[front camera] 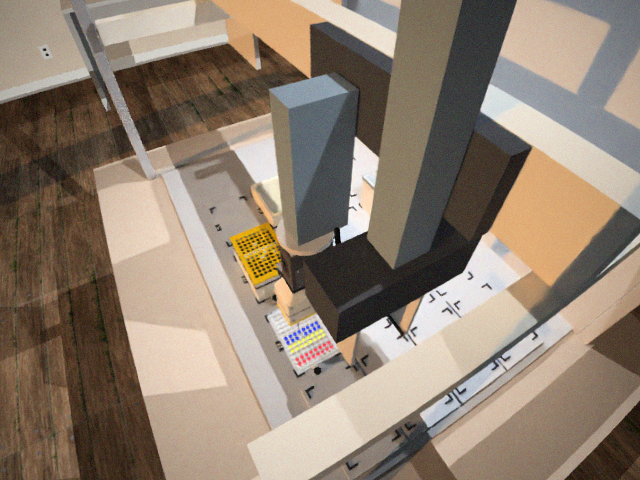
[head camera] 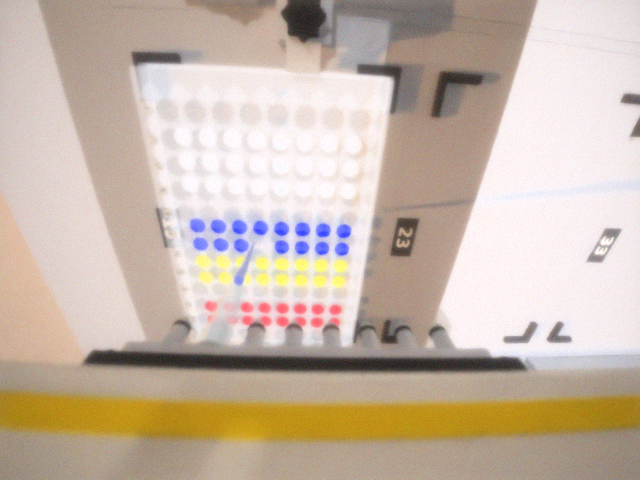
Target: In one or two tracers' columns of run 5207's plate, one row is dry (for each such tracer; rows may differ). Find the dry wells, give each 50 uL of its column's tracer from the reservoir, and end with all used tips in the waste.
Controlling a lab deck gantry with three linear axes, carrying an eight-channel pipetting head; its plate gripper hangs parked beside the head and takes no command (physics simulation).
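The plate lies under the pipetting head. In the head view one pale tip, with blue liquid inside, hangs from the second nozzle from the left. Its end is at the fourth blue position. The upper blue line shows blue in every well; the lower one looks pale in its fourth well, partly behind the tip. Both yellow lines show colour, the third wells partly covered. Red wells near the second position look faint through the tip. My parked plate gripper hangs open and empty.
The orange tip rack stands behind the plate in the front view, with the cream reservoir farther back. Part of the waste box shows behind the grey column. A black knob sits beside the plate.
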